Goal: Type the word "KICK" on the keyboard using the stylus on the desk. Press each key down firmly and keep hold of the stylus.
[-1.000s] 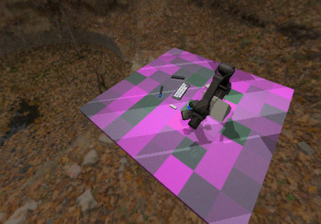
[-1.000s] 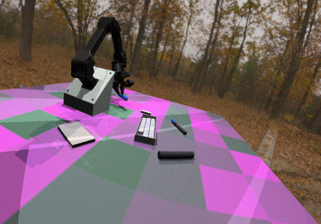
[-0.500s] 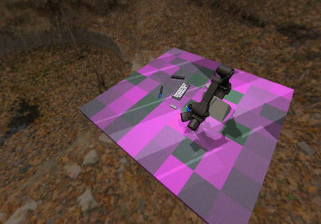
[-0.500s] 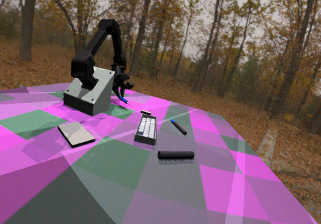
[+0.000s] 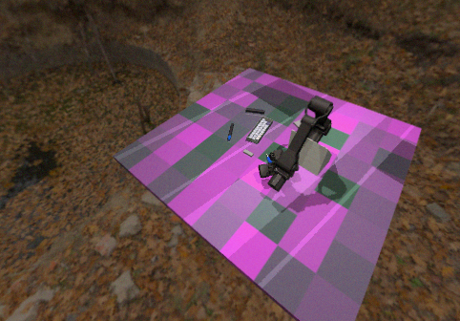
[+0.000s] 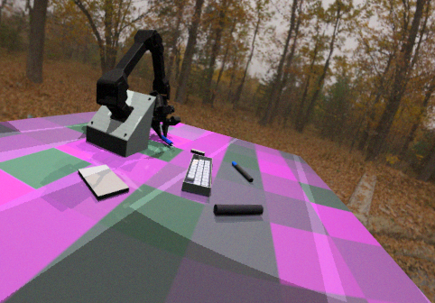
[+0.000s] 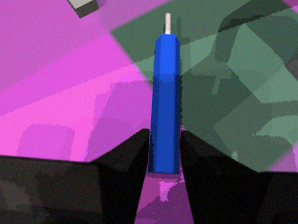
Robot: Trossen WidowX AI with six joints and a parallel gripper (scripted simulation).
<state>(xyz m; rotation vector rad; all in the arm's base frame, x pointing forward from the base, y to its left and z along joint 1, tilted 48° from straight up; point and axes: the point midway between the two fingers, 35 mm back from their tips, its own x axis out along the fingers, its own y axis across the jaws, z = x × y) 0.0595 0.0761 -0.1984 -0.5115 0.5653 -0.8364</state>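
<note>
The blue stylus is 5 cm ahead of my gripper tip and 3 cm to the right of it. From my gripper tip the other things lie so: grey block: 16 cm ahead, 1 cm below; flat tile: 39 cm to the right, 6 cm ahead, 1 cm below; blue pen: 34 cm ahead, 3 cm to the right, 1 cm below.
</note>
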